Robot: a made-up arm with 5 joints. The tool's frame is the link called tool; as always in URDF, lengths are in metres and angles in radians. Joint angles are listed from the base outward.
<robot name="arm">
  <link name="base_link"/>
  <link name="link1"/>
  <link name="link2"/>
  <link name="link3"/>
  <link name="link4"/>
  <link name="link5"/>
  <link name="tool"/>
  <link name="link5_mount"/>
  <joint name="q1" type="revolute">
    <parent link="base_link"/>
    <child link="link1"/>
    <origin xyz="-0.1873 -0.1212 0.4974" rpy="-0.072 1.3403 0"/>
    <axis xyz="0 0 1"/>
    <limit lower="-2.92" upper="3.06"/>
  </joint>
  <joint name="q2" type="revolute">
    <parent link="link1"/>
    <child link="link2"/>
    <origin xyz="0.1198 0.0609 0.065" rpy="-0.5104 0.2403 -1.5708"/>
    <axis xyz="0 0 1"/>
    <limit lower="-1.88" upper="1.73"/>
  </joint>
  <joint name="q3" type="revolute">
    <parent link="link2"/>
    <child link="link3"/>
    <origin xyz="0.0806 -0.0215 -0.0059" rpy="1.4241 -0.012 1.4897"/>
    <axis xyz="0 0 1"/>
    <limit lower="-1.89" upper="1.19"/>
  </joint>
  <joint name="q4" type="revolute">
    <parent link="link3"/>
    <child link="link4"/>
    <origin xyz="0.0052 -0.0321 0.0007" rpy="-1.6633 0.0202 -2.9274"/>
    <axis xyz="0 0 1"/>
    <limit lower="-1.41" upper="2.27"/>
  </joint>
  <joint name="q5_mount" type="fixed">
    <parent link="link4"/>
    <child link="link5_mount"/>
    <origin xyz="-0.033 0.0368 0.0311" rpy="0 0 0"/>
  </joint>
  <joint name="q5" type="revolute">
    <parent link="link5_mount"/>
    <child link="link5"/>
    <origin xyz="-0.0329 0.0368 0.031" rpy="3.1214 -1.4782 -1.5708"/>
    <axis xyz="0 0 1"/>
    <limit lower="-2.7" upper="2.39"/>
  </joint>
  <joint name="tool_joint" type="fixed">
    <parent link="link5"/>
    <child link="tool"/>
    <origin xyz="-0.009 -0.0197 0.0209" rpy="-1.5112 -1.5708 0"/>
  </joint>
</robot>
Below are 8 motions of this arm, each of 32 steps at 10 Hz.
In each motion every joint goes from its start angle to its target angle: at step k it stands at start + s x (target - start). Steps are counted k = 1, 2, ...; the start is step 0. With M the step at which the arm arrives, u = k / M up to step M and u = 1 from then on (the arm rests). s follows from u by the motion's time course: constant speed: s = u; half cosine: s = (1 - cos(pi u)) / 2; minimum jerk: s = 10 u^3 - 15 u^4 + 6 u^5.
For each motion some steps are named. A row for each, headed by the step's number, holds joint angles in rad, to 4 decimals.
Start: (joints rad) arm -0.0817 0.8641 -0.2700 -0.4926 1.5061
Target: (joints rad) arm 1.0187 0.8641 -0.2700 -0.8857 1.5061
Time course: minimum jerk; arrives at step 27
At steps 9, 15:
9: 0.1492 0.8641 -0.2700 -0.5751 1.5061
15: 0.5822 0.8641 -0.2700 -0.7298 1.5061

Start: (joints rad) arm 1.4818 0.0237 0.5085 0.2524 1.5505
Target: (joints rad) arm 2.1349 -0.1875 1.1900 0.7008 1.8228
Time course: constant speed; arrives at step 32
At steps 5, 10, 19, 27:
5: 1.5838 -0.0093 0.6150 0.3225 1.5930
10: 1.6859 -0.0423 0.7215 0.3925 1.6356
19: 1.8696 -0.1017 0.9131 0.5186 1.7122
27: 2.0329 -0.1545 1.0835 0.6307 1.7803

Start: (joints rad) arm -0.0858 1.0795 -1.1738 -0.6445 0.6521
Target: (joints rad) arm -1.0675 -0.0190 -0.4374 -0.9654 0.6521
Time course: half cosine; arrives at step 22
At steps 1, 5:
1: -0.0908 1.0739 -1.1701 -0.6461 0.6521
5: -0.2057 0.9453 -1.0839 -0.6837 0.6521

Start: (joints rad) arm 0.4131 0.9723 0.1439 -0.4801 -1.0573
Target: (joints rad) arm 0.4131 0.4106 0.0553 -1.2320 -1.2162
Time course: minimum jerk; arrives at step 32
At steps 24, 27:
24: 0.4131 0.4687 0.0645 -1.1542 -1.1998
27: 0.4131 0.4273 0.0579 -1.2096 -1.2115

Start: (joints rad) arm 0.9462 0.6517 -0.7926 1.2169 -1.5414
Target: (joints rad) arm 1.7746 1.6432 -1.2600 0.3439 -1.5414
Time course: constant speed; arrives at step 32
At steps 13, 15, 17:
13: 1.2827 1.0545 -0.9825 0.8622 -1.5414
15: 1.3345 1.1165 -1.0117 0.8077 -1.5414
17: 1.3863 1.1784 -1.0409 0.7531 -1.5414

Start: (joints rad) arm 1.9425 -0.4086 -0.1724 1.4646 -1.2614
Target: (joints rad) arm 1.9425 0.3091 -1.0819 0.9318 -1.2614
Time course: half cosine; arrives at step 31
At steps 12, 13, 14, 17, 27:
12: 1.9425 -0.1744 -0.4692 1.2907 -1.2614
13: 1.9425 -0.1397 -0.5132 1.2650 -1.2614
14: 1.9425 -0.1041 -0.5583 1.2385 -1.2614
17: 1.9425 0.0046 -0.6960 1.1579 -1.2614
27: 1.9425 0.2800 -1.0450 0.9534 -1.2614

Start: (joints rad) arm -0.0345 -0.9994 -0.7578 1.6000 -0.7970
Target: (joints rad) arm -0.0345 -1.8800 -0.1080 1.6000 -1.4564
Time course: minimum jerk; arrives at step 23
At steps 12, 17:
12: -0.0345 -1.4755 -0.4064 1.6000 -1.1535
17: -0.0345 -1.7785 -0.1829 1.6000 -1.3804

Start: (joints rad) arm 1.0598 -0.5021 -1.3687 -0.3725 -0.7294
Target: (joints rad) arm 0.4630 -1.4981 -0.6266 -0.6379 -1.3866
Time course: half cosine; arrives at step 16
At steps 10, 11, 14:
10: 0.6472 -1.1907 -0.8557 -0.5560 -1.1837
11: 0.5956 -1.2768 -0.7915 -0.5789 -1.2406
14: 0.4857 -1.4602 -0.6548 -0.6278 -1.3616

